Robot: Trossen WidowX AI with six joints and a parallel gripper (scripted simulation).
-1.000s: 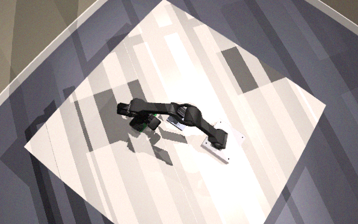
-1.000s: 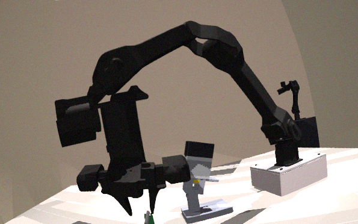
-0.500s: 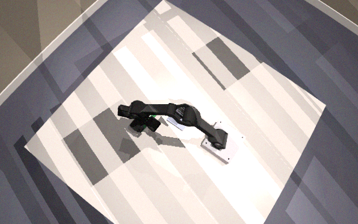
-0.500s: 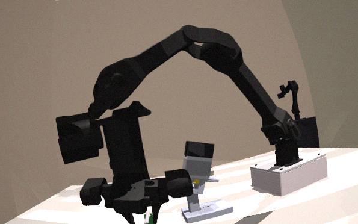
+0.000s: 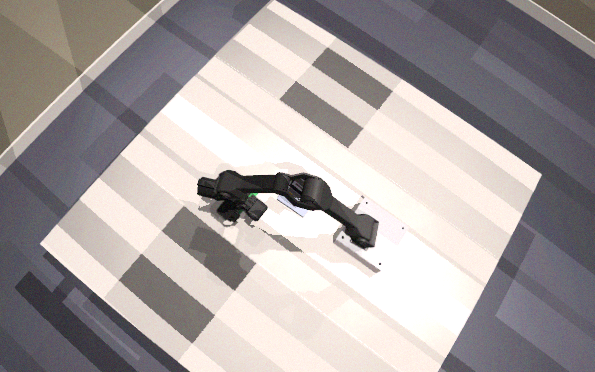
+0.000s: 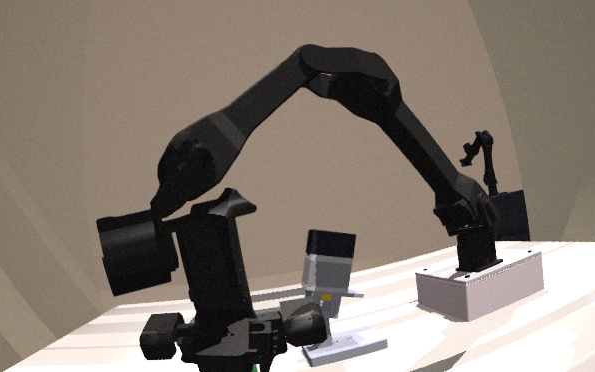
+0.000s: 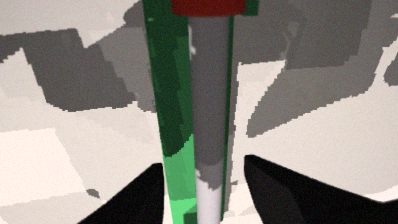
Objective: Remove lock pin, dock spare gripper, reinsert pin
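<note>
Right now the green stand is 1 cm to the left of my gripper tip and 1 cm above it. Also, from my gripper tip: spare gripper: 14 cm behind, 11 cm above, 9 cm to the right; then grey mount: 14 cm behind, 9 cm to the right, 3 cm above.
</note>
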